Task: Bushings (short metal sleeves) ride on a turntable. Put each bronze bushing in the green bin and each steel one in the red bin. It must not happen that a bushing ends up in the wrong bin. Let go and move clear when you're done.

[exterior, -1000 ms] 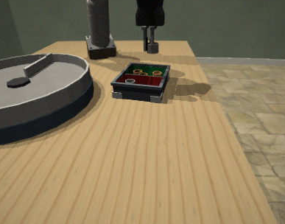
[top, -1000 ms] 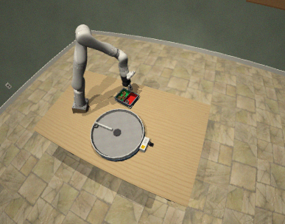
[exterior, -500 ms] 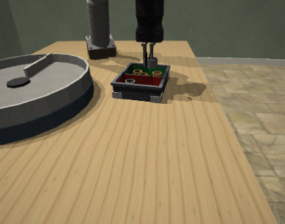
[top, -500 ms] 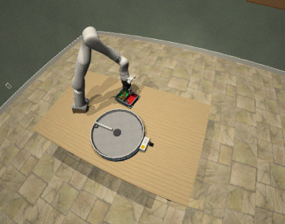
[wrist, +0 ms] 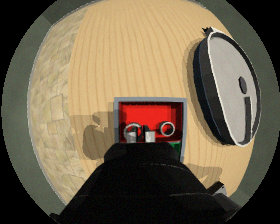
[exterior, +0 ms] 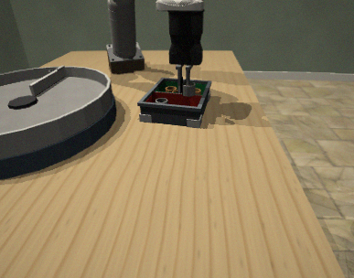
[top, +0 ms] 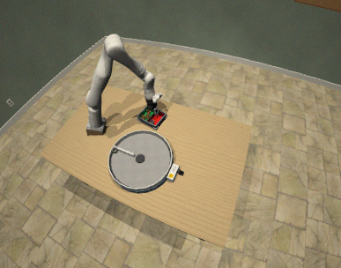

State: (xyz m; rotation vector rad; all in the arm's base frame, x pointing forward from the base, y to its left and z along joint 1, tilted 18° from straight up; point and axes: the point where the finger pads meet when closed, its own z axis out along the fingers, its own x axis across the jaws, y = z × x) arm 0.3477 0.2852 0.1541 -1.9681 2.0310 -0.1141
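The bin is 5 cm below my hand, 3 cm behind it and 2 cm to the right of it. The rest, counted from my hand: grey turntable 37 cm to the right, 11 cm ahead, 3 cm below.
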